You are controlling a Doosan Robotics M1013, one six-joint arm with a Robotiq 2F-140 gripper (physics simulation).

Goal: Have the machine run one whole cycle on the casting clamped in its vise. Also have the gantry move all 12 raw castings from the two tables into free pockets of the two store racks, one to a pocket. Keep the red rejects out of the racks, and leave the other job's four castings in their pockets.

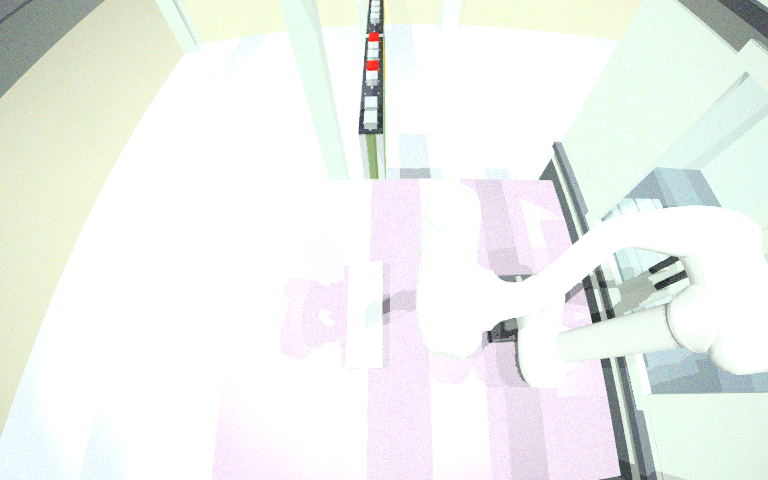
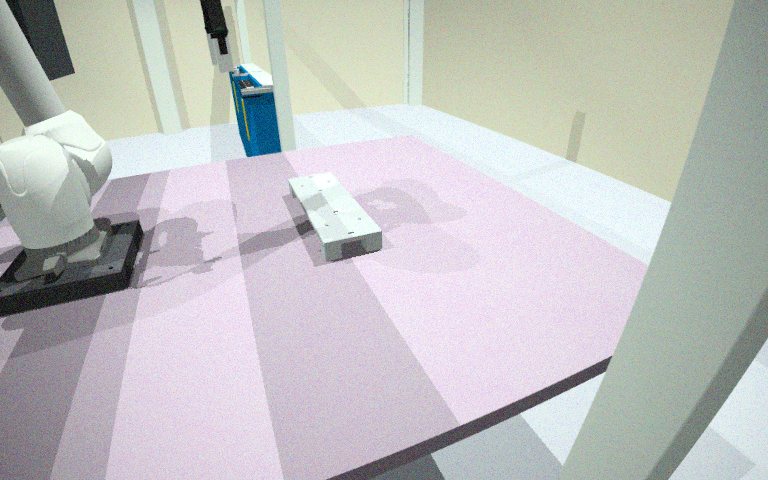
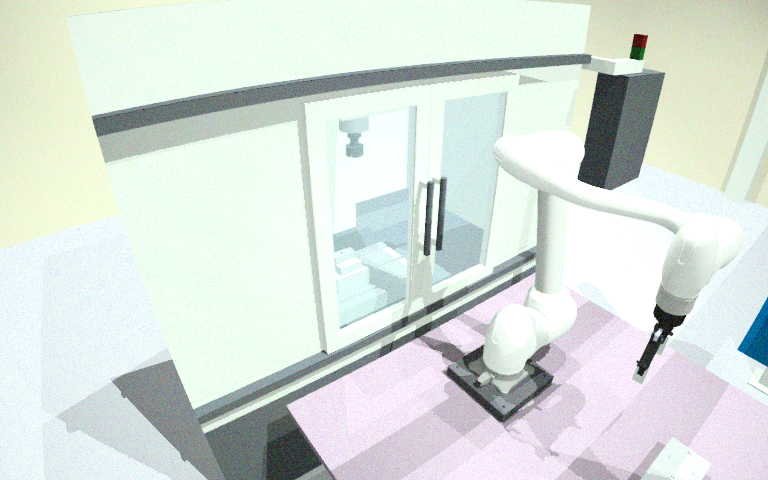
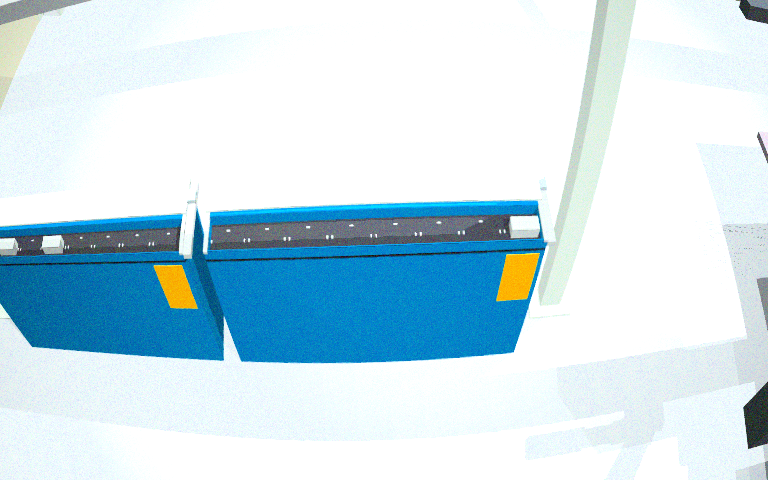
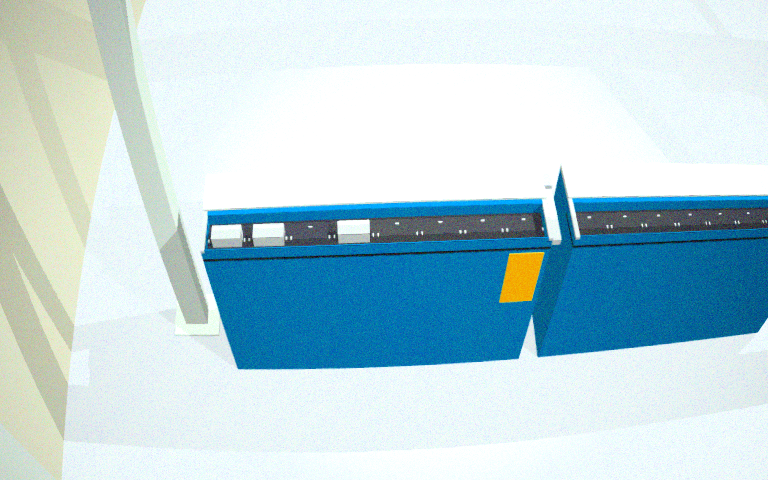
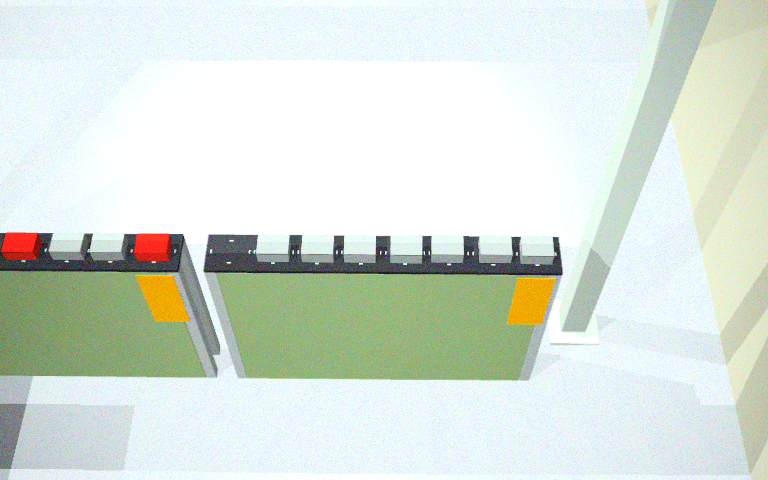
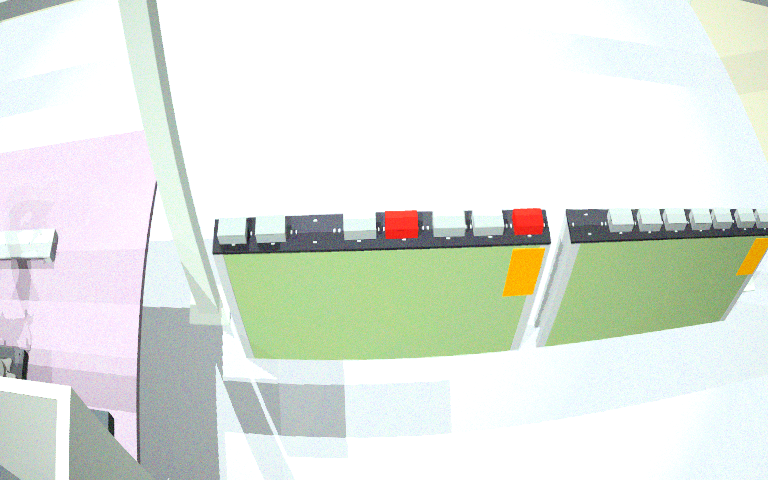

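Pixels of known places: gripper, fingertip midpoint: (image 2: 222, 67); arm's base, origin of the base link: (image 2: 68, 253) (image 3: 501, 369).
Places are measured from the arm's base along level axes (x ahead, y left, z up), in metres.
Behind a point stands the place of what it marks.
Observation:
My gripper (image 2: 221, 61) {z 0.366, x 0.441, y 0.007 m} (image 3: 640, 374) {z 0.366, x 0.441, y 0.007 m} is open and empty, pointing down above the pink platform's far side. The machine's doors (image 3: 427, 169) {z 0.625, x -0.464, y 0.011 m} are closed; a pale casting (image 3: 347, 263) sits in the vise (image 3: 352, 283) under the spindle (image 3: 354, 144). One green table (image 6: 368, 328) {z -0.370, x 0.485, y -2.757 m} bears several grey castings (image 6: 406, 246) {z 0.058, x 0.545, y -2.884 m}. The other table (image 7: 368, 305) {z -0.347, x 0.527, y -1.541 m} bears several grey castings (image 7: 359, 226) {z 0.058, x 0.577, y -1.523 m} and two red rejects (image 7: 400, 224) {z 0.058, x 0.576, y -1.650 m} (image 7: 527, 220) {z 0.058, x 0.565, y -2.070 m}. One blue rack (image 4: 368, 305) {z -0.316, x 0.672, y 2.663 m} holds a casting (image 4: 523, 226) {z 0.058, x 0.708, y 2.150 m} at its right end. The other rack (image 5: 368, 311) {z -0.349, x 0.713, y 3.889 m} holds three castings (image 5: 226, 235) {z 0.057, x 0.785, y 4.338 m} (image 5: 268, 233) {z 0.057, x 0.782, y 4.197 m} (image 5: 353, 230) {z 0.057, x 0.771, y 3.926 m} toward its left.
A white block (image 1: 364, 316) {z 0.007, x 0.652, y -0.003 m} (image 2: 342, 209) {z 0.007, x 0.667, y -0.094 m} lies on the pink platform (image 2: 498, 316) near the arm's black base (image 3: 501, 404) {z 0.000, x 0.106, y -0.123 m}. A dark control cabinet (image 3: 623, 130) {z 0.652, x -0.241, y 1.127 m} hangs beside the machine, with a red and green lamp tower (image 3: 638, 46) {z 1.042, x -0.308, y 1.257 m}. Pale posts (image 4: 591, 152) {z 0.269, x 0.854, y 1.885 m} (image 7: 169, 152) {z 0.309, x 0.759, y -0.884 m} stand near a rack and a table.

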